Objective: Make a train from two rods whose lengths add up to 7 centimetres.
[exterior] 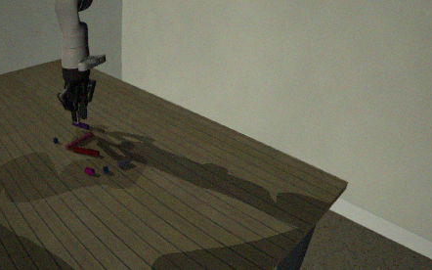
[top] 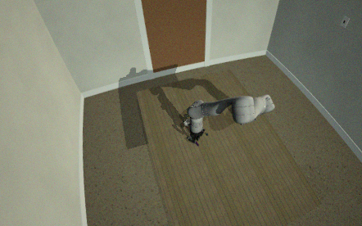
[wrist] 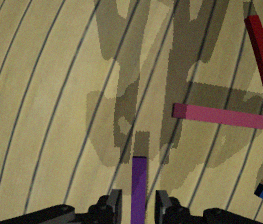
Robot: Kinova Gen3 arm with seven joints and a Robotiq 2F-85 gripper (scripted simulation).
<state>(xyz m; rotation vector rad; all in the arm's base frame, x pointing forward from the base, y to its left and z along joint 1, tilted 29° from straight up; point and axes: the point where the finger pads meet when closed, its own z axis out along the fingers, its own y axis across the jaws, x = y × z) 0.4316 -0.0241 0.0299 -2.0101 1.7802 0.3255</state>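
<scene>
The purple rod lies 3 cm below my hand. From my hand the other things lie so: red rod (8 cm behind, 12 cm to the right, 3 cm below); then pink rod (6 cm behind, 7 cm to the right, 3 cm below); then magenta rod (13 cm behind, 19 cm to the right, 3 cm below).
</scene>
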